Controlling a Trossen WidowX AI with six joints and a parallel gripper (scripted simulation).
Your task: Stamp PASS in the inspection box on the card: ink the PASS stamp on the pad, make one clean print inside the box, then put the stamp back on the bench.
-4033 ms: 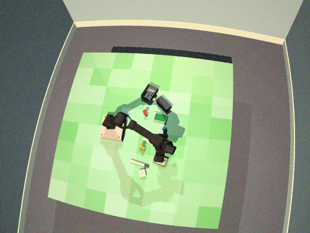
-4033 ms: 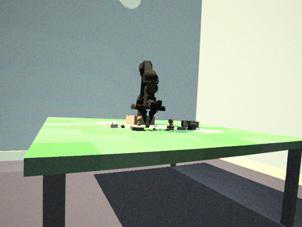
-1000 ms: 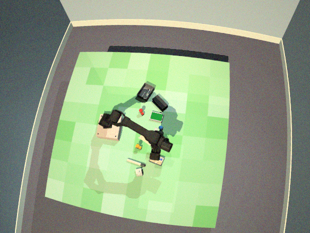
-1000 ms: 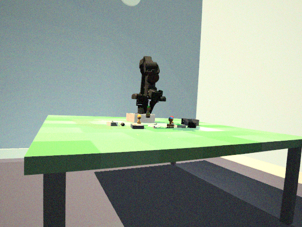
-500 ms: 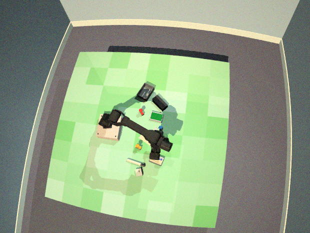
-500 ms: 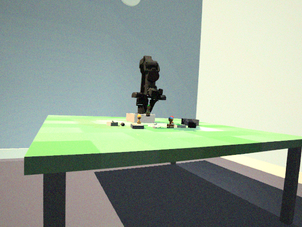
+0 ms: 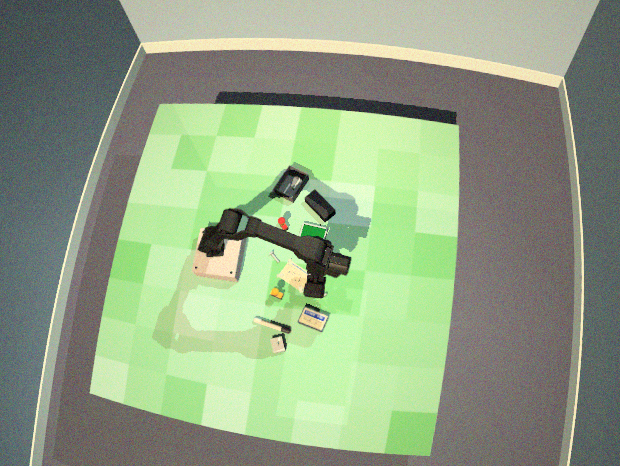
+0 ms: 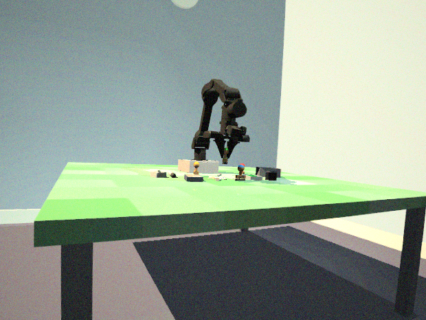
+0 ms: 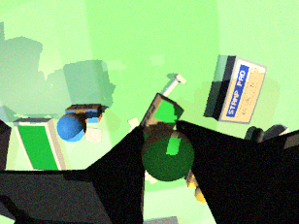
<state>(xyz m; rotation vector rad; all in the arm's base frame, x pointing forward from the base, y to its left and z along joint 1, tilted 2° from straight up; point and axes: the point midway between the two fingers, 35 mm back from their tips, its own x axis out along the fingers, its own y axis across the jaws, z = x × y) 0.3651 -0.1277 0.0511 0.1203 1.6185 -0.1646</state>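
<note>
Now: the green ink pad 2 cm behind my gripper tip, 18 cm to the left of it and 9 cm below it. The rest, counted from my gripper tip: blue stamp 1 cm ahead, 8 cm to the left, 7 cm below; then cream card 9 cm behind, 3 cm to the left, 9 cm below; then green-knobbed stamp right at my gripper tip.
</note>
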